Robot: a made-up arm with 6 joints.
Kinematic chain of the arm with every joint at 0, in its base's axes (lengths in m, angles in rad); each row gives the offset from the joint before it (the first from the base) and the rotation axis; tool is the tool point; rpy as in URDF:
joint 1: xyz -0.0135 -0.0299 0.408 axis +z
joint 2: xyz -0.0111 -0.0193 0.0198 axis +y
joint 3: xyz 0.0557 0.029 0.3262 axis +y
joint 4: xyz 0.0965 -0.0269 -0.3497 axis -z
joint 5: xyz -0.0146 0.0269 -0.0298 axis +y
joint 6: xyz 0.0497 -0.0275 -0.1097 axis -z
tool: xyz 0.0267 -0.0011 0.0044 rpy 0 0 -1.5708
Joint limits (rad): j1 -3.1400..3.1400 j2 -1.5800..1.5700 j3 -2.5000..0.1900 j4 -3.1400..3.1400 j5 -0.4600..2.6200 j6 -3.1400..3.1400
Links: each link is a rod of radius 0.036 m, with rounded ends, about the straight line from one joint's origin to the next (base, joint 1, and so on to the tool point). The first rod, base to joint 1, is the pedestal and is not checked.
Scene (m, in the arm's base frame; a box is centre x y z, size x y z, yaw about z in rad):
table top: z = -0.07
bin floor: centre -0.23 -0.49 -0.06 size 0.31 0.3 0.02 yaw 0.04
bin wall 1: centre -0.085 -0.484 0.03 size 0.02 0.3 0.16 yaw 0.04
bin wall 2: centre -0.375 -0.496 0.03 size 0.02 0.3 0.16 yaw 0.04
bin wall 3: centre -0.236 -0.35 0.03 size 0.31 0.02 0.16 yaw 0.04
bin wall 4: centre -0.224 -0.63 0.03 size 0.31 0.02 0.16 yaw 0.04
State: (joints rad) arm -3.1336 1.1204 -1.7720 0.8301 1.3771 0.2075
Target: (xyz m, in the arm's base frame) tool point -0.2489 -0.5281 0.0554
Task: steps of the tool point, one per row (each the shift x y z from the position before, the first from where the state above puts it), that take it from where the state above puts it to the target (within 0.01 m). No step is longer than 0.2 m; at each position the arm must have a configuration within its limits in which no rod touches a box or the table.
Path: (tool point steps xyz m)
1: 0.0481 -0.1491 0.0263
2: 0.0842 -0.1282 0.0265
3: 0.1123 -0.0985 0.0267
4: 0.1308 -0.0633 0.0268
5: -0.0046 -0.0090 -0.1017
6: 0.0046 0.0090 -0.1050

